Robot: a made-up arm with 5 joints.
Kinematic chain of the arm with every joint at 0, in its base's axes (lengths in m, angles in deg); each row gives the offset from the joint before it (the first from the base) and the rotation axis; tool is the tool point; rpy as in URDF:
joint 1: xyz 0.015 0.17 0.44 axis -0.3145 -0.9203 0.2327
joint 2: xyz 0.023 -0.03 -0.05 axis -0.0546 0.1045 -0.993
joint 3: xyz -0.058 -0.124 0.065 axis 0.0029 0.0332 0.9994
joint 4: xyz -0.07 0 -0.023 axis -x
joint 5: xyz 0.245 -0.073 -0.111 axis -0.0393 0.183 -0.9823
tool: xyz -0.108 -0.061 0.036 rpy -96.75 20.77 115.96
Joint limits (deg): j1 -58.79..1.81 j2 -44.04..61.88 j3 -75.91..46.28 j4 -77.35..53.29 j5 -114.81..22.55
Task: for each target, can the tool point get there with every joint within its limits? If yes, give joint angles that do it. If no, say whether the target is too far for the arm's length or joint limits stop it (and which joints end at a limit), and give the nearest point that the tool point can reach.
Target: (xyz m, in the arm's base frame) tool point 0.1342 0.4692 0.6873
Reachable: no: joint limits stop it (at a limit: joint 1, joint 2, joint 3, joint 4, joint 5) | nearest point 0.2357 0.2771 0.5231 | short by 0.272 m
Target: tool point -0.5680 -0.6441 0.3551
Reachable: no: too far | nearest point -0.2465 -0.2359 0.3924 | short by 0.521 m
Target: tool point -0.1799 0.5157 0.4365
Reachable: no: joint limits stop it (at a limit: joint 1, joint 2, joint 3, joint 4, joint 5) | nearest point -0.0662 0.3412 0.3464 | short by 0.227 m
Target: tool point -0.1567 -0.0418 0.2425
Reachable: yes | joints -21.40 48.15 -17.55 -56.74 -63.76
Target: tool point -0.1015 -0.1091 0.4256
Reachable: yes | joints -42.49 6.26 -21.13 30.91 8.29
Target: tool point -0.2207 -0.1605 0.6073
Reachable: yes | joints -44.61 33.93 -47.64 38.66 -84.73
